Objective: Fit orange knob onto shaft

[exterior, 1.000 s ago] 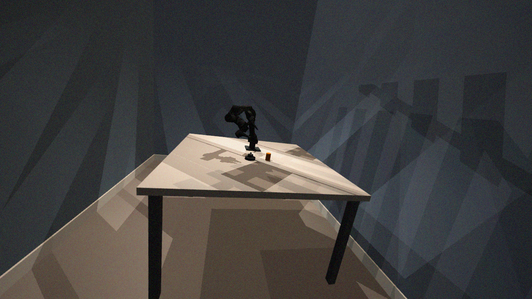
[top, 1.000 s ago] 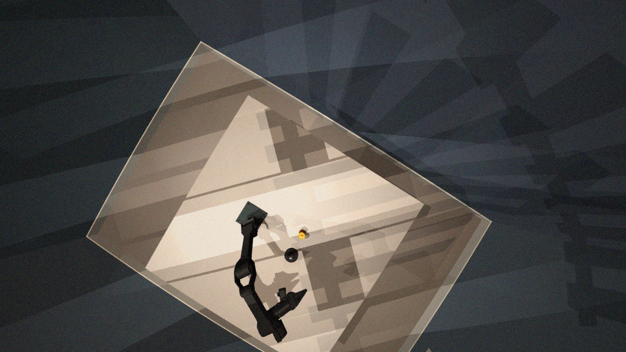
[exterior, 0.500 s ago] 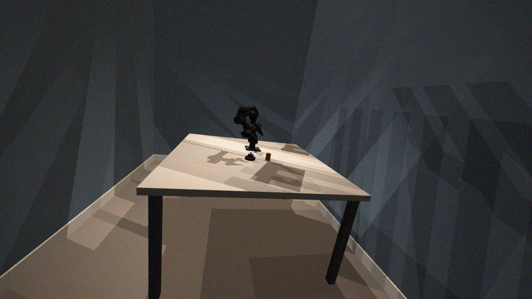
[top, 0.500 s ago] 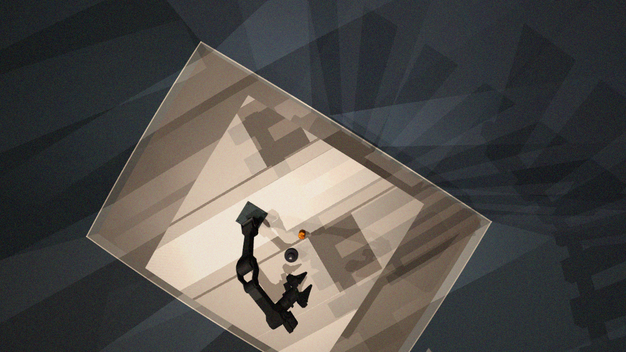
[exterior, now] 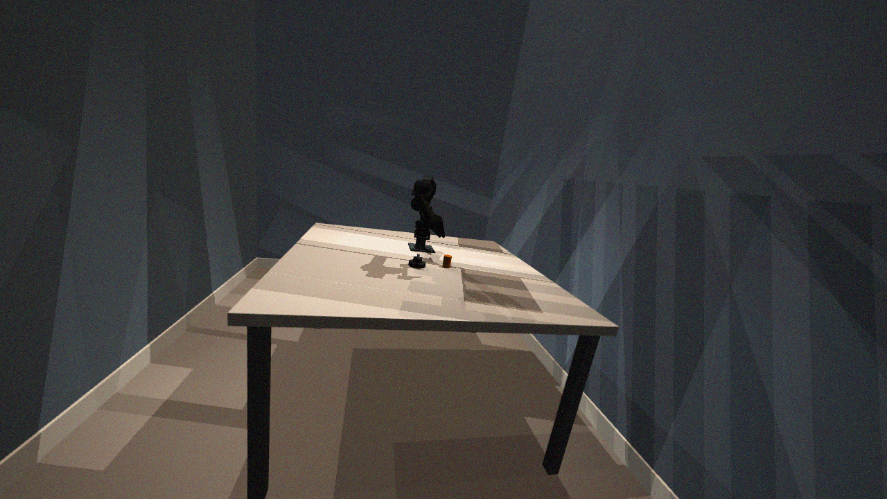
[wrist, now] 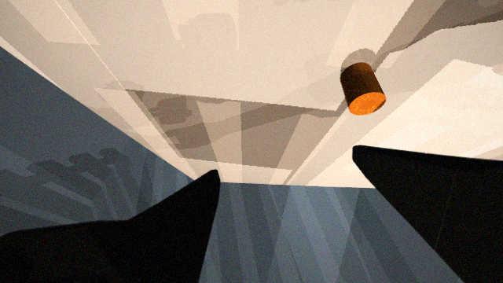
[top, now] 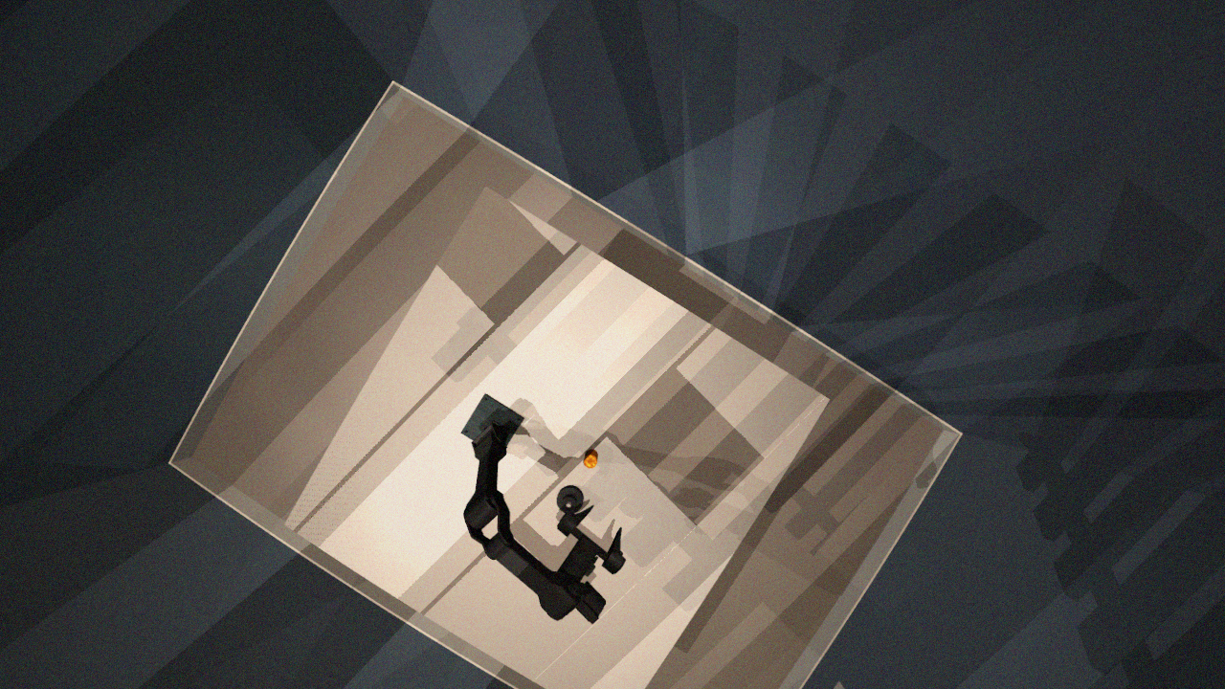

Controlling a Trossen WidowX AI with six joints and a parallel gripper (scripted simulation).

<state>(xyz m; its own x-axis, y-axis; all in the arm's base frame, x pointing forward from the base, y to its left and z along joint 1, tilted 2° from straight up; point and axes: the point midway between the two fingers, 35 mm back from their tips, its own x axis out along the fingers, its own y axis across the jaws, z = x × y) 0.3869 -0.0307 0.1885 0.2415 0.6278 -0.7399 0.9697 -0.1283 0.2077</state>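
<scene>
Now: gripper tip 10 cm past the orange knob, 8 cm to the right of it and 13 cm above it. Round my gripper tip: round pedestal: 9 cm behind, 8 cm to the right, 14 cm below.
</scene>
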